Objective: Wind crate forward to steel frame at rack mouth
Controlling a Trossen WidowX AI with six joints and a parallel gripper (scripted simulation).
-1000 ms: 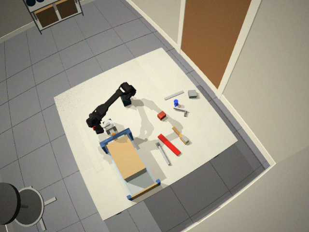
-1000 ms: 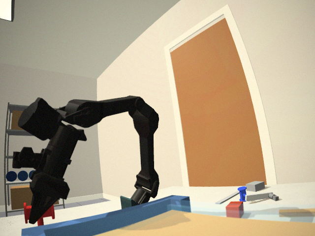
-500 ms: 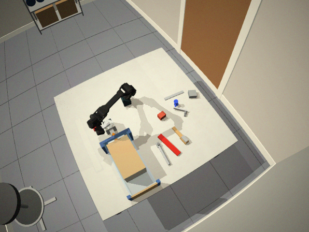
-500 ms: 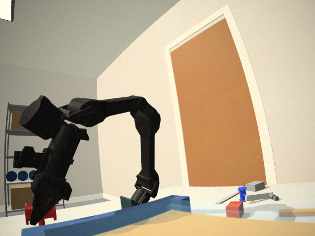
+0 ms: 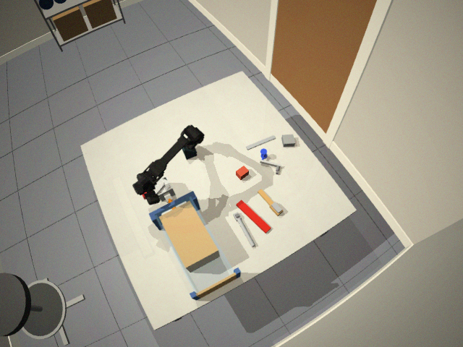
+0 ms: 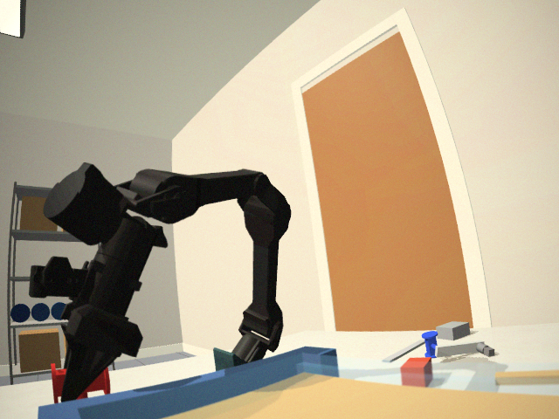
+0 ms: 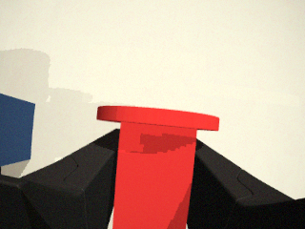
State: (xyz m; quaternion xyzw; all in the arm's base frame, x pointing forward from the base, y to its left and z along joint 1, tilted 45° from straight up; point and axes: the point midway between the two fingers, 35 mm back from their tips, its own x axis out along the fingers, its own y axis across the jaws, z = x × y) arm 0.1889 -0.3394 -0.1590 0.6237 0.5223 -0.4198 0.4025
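The winch is 5 cm behind my gripper tip, 10 cm to the left of it and 10 cm below it. Round my gripper tip: red bar 36 cm ahead, 45 cm to the left, 12 cm below; wooden brush 35 cm ahead, 58 cm to the left, 11 cm below; red grip 2 cm to the left.
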